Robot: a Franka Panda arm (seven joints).
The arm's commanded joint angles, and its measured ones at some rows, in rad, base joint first. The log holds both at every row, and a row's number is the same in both.
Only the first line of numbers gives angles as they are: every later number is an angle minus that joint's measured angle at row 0.
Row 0, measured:
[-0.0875 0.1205 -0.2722 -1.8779 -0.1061 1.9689 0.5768]
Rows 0 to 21, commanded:
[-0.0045 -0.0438 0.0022 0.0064 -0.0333 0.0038 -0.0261]
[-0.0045 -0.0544 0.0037 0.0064 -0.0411 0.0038 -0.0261]
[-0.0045 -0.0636 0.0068 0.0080 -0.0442 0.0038 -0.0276]
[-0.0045 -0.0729 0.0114 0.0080 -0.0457 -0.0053 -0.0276]
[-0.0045 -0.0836 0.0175 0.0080 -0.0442 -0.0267 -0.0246]
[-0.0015 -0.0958 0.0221 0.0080 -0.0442 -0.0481 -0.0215]
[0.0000 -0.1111 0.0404 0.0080 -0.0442 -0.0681 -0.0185]
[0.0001 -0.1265 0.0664 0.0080 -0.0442 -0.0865 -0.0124]
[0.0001 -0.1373 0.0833 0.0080 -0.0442 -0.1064 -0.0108]
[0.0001 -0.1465 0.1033 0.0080 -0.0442 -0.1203 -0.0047]
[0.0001 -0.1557 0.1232 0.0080 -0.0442 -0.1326 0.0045]
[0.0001 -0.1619 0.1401 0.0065 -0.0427 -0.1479 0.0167]
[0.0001 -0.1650 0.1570 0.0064 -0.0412 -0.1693 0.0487]
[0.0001 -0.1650 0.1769 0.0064 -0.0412 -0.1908 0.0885]
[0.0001 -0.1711 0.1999 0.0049 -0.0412 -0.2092 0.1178]
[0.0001 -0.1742 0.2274 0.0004 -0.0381 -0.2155 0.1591]
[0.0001 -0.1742 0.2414 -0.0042 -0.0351 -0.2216 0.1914]
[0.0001 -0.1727 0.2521 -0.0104 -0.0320 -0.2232 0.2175]
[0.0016 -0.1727 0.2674 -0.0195 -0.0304 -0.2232 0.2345]
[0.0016 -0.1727 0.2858 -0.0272 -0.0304 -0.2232 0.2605]
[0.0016 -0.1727 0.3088 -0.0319 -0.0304 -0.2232 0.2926]
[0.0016 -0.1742 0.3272 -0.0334 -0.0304 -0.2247 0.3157]
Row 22, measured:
[0.0083 -0.1583 0.2704 -0.0146 -0.0272 -0.2068 0.2375]
